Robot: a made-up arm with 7 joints. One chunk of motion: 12 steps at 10 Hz.
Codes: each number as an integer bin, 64 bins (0 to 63) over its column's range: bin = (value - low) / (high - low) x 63, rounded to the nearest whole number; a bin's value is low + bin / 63 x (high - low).
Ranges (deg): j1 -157..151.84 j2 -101.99..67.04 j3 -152.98..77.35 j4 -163.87..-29.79 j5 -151.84..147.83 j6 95.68..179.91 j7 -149.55..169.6
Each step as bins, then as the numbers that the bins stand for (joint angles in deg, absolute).
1 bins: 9 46 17 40 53 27 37
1 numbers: -112.88 21.43 -90.83 -78.74 100.26 131.78 37.89
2 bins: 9 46 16 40 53 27 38
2 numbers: -112.88 21.43 -94.48 -78.74 100.26 131.78 42.95
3 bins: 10 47 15 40 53 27 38
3 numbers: -107.98 24.11 -98.14 -78.74 100.26 131.78 42.95
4 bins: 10 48 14 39 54 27 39
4 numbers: -107.98 26.79 -101.80 -80.87 105.02 131.78 48.02
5 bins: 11 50 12 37 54 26 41
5 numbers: -103.08 32.16 -109.11 -85.12 105.02 130.44 58.15
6 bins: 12 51 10 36 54 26 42
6 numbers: -98.17 34.84 -116.42 -87.25 105.02 130.44 63.22
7 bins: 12 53 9 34 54 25 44
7 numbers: -98.17 40.21 -120.08 -91.51 105.02 129.10 73.35
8 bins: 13 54 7 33 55 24 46
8 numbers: -93.27 42.89 -127.39 -93.64 109.78 127.77 83.48
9 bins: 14 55 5 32 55 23 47
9 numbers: -88.37 45.58 -134.70 -95.77 109.78 126.43 88.55
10 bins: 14 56 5 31 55 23 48
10 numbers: -88.37 48.26 -134.70 -97.89 109.78 126.43 93.61
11 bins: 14 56 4 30 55 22 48
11 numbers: -88.37 48.26 -138.36 -100.02 109.78 125.09 93.61
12 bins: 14 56 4 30 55 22 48
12 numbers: -88.37 48.26 -138.36 -100.02 109.78 125.09 93.61
